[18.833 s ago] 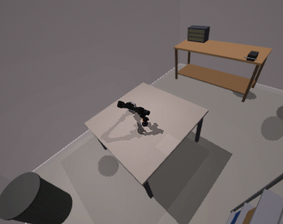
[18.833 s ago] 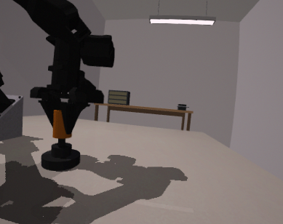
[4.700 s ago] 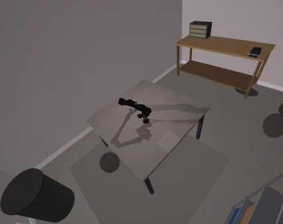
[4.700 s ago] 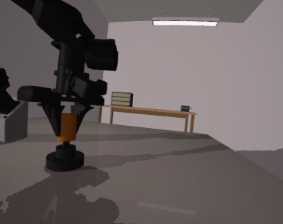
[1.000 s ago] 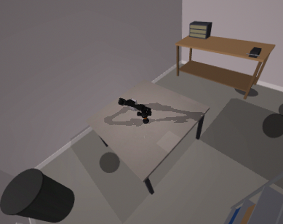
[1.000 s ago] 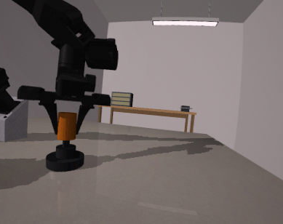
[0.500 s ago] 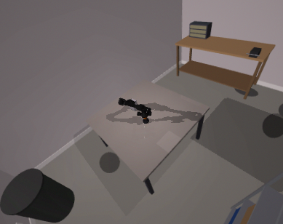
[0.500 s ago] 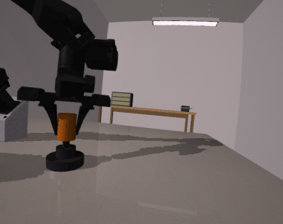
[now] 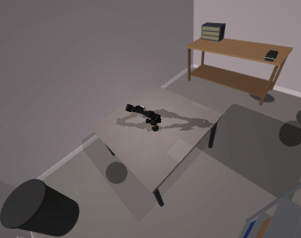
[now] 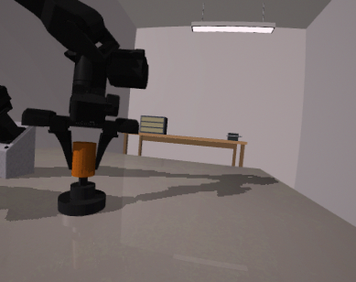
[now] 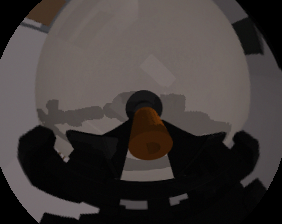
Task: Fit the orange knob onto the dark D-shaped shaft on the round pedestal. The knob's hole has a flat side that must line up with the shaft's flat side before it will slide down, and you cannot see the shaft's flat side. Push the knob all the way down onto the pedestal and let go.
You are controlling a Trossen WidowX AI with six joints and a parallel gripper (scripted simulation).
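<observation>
The orange knob is 20 mm above my gripper tip. Also, from my gripper tip: dark shaft: 40 mm below.
</observation>
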